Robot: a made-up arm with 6 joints. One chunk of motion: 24 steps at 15 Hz.
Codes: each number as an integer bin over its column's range. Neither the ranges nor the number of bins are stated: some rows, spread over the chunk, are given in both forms.
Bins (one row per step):
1: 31 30 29 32 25 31
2: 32 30 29 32 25 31
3: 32 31 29 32 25 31
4: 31 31 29 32 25 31
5: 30 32 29 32 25 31
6: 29 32 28 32 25 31
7: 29 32 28 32 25 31
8: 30 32 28 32 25 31
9: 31 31 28 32 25 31
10: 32 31 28 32 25 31
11: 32 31 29 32 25 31
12: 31 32 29 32 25 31
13: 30 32 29 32 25 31
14: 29 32 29 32 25 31
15: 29 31 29 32 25 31
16: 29 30 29 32 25 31
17: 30 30 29 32 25 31
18: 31 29 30 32 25 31
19: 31 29 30 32 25 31
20: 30 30 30 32 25 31
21: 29 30 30 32 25 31
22: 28 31 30 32 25 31
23: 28 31 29 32 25 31
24: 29 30 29 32 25 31
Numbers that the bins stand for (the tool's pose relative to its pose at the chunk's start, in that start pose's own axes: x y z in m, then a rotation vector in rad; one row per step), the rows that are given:
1: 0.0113 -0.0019 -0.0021 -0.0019 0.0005 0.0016
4: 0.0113 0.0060 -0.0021 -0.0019 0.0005 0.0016
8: 0.0038 0.0140 -0.0089 -0.0019 0.0005 0.0016
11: 0.0187 0.0060 -0.0021 -0.0019 0.0005 0.0016
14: -0.0037 0.0140 -0.0021 -0.0019 0.0005 0.0016
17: 0.0038 -0.0019 -0.0021 -0.0019 0.0005 0.0016
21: -0.0037 -0.0019 0.0048 -0.0019 0.0005 0.0016
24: -0.0037 -0.0019 -0.0021 -0.0019 0.0005 0.0016
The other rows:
2: 0.0187 -0.0019 -0.0021 -0.0019 0.0005 0.0016
3: 0.0187 0.0060 -0.0021 -0.0019 0.0005 0.0016
5: 0.0038 0.0140 -0.0021 -0.0019 0.0005 0.0016
6: -0.0037 0.0140 -0.0089 -0.0019 0.0005 0.0016
7: -0.0037 0.0140 -0.0089 -0.0019 0.0005 0.0016
9: 0.0113 0.0060 -0.0089 -0.0019 0.0005 0.0016
10: 0.0187 0.0060 -0.0089 -0.0019 0.0005 0.0016
12: 0.0113 0.0140 -0.0021 -0.0019 0.0005 0.0016
13: 0.0038 0.0140 -0.0021 -0.0019 0.0005 0.0016
15: -0.0037 0.0060 -0.0021 -0.0019 0.0005 0.0016
16: -0.0037 -0.0019 -0.0021 -0.0019 0.0005 0.0016
18: 0.0113 -0.0098 0.0048 -0.0019 0.0005 0.0016
19: 0.0113 -0.0098 0.0048 -0.0019 0.0005 0.0016
20: 0.0038 -0.0019 0.0048 -0.0019 0.0005 0.0016
22: -0.0111 0.0060 0.0048 -0.0019 0.0005 0.0016
23: -0.0111 0.0060 -0.0021 -0.0019 0.0005 0.0016

